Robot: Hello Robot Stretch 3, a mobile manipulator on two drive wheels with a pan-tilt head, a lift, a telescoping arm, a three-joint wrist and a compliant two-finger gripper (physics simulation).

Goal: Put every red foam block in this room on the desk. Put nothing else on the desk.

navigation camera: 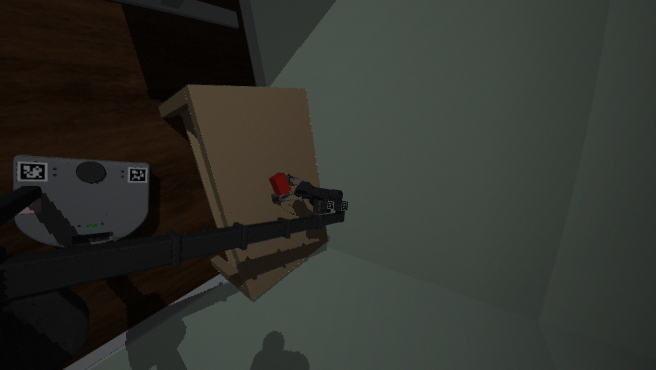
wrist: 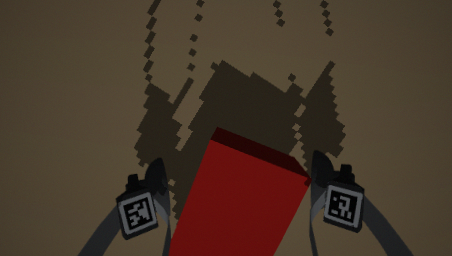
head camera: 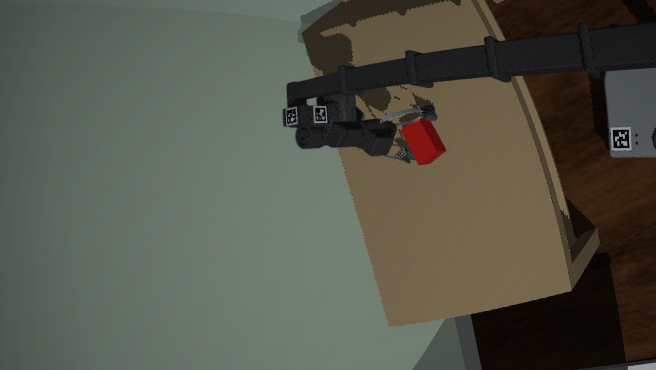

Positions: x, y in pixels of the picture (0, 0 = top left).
Labels:
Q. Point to a tan coffee table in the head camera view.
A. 486, 225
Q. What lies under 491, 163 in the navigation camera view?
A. A green wall.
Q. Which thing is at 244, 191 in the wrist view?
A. A red foam block.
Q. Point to the gripper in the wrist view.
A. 238, 175

